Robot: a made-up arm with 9 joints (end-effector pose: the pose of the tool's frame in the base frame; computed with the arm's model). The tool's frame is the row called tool.
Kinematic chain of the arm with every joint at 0, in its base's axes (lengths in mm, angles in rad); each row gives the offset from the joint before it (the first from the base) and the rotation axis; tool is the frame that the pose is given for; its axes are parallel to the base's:
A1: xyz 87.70 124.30 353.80 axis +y
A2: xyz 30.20 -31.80 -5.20 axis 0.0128 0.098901 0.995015
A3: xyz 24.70 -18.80 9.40 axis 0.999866 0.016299 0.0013
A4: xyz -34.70 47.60 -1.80 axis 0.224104 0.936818 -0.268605
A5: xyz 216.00 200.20 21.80 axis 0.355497 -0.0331 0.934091
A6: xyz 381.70 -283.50 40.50 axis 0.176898 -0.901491 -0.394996
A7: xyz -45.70 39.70 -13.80 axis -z
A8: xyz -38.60 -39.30 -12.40 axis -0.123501 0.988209 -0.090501
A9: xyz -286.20 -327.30 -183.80 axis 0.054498 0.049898 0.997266
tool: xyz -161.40 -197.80 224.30
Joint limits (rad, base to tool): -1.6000..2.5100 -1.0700..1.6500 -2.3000..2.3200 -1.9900..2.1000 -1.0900..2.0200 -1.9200..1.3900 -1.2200..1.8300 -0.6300..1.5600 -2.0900..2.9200
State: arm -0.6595 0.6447 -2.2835 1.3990 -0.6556 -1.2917 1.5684 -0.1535 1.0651
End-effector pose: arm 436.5 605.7 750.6 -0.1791 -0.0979 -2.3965
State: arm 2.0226 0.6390 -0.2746 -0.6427 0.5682 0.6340 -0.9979 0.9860 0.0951
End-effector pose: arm 596.5 457.2 -449.8 0.9571 -0.2529 1.8626
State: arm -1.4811 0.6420 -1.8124 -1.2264 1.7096 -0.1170 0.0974 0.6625 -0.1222
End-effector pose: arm 777.8 806.3 24.9 3.0770 -0.4999 -0.4607
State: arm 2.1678 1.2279 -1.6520 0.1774 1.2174 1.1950 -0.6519 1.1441 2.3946
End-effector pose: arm -457.7 812.3 172.8 -0.8438 -0.2280 -1.0557
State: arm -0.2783 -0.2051 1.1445 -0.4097 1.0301 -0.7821 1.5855 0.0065 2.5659
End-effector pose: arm 352.4 -235.7 772.1 -0.6848 -0.2623 2.3431
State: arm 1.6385 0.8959 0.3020 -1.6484 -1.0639 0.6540 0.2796 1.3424 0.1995
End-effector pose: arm -223.3 -203.6 658.1 1.2659 1.3369 -0.0977
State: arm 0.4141 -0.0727 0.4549 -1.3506 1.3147 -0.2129 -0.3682 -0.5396 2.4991
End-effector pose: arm 660.0 549.1 1023.5 0.4072 0.7121 -1.6316
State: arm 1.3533 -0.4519 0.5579 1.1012 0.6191 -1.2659 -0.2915 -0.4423 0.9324
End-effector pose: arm -810.2 207.8 -423.7 2.7531 -0.0923 0.2064
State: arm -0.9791 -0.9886 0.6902 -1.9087 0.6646 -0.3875 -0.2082 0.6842 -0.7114
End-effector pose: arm -789.4 433.2 95.2 1.2897 -0.7091 -2.7705
